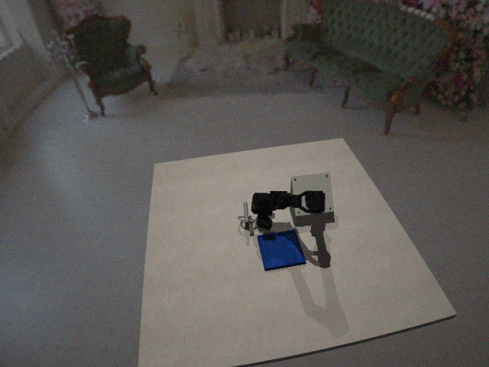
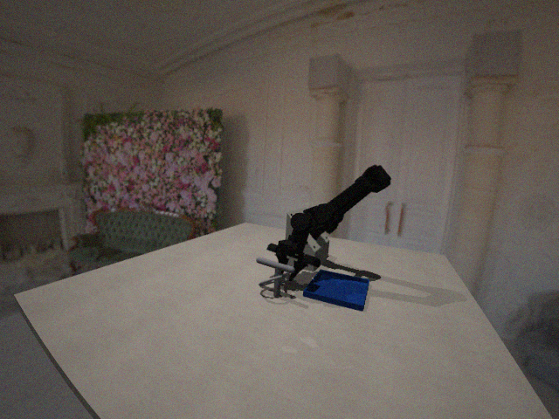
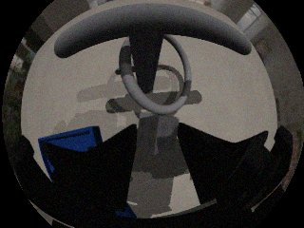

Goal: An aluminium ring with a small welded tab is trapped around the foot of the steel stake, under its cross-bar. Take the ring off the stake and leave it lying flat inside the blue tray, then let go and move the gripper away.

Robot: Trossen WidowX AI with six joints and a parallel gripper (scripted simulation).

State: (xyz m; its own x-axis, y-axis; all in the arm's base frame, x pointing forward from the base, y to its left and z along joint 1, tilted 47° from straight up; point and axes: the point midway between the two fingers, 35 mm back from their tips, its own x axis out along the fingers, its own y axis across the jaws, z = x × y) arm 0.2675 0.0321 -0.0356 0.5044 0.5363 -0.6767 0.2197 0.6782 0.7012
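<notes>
Right now the aluminium ring is 4 cm ahead of my gripper tip, 2 cm to the right of it and 1 cm above it. From my gripper tip the other things lie so: blue tray (7 cm behind, 17 cm to the left, 3 cm below).
</notes>
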